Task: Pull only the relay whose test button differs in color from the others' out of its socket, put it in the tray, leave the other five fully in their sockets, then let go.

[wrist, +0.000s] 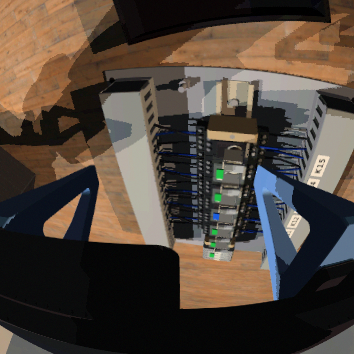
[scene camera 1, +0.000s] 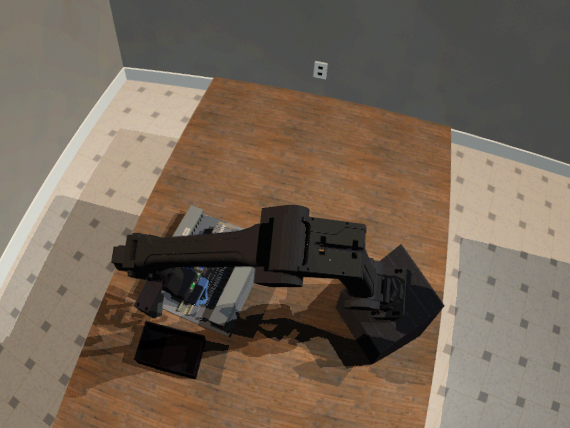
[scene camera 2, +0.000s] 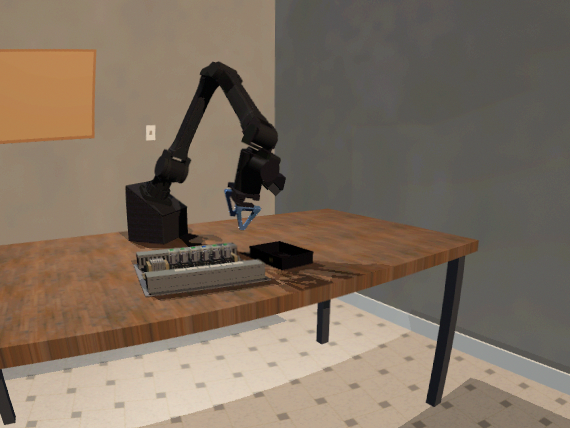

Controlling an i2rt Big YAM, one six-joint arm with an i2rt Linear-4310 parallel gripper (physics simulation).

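Frame: origin at the arm's base, x ahead, y left, z up, level; millimetres.
Seen in the pictures: gripper, between the fingertips: (wrist: 175,173) (scene camera 1: 189,294) (scene camera 2: 237,222); arm's base, origin of its link: (scene camera 1: 388,293) (scene camera 2: 154,196).
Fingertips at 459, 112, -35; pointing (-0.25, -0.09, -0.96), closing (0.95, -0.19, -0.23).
Observation:
Pixels of each thing's top centre, then the offset from my fingertips to it, as dx, dy, dz. Level surfaces: height alone.
- relay with the blue test button, centre of its top: (wrist: 223,217) (scene camera 1: 199,265) (scene camera 2: 204,247) +17, -108, -51
- black tray, centre of its top: (scene camera 1: 168,348) (scene camera 2: 280,248) +29, +125, -86
- tan end block, centre of its top: (wrist: 231,136) +27, -29, -80
- wooden table, height of its surface: dz -121
The relay with the blue test button (wrist: 216,216) (scene camera 2: 204,247) stands third in the row, counted from the tray end, seated among relays with green buttons (wrist: 220,174) (wrist: 218,197) (wrist: 214,232). All six look upright in their sockets; the far ones are small. My gripper (wrist: 175,173) (scene camera 2: 238,221) is open and empty, high above the panel, with its blue fingertips on either side of the relay row in the wrist view. In scene camera 1's view the arm covers part of the row. The black tray (scene camera 1: 167,369) (scene camera 2: 297,261) (wrist: 220,24) stands beyond the panel's end and looks empty.
Two raised grey wire ducts (wrist: 125,165) (wrist: 334,122) flank the relay row, with thin dark and blue wires between. A tan end block (wrist: 232,135) stands at the tray end of the row. The arm's black base (scene camera 1: 400,315) (scene camera 2: 152,220) stands on the wooden table (scene camera 1: 310,135) (scene camera 2: 370,240).

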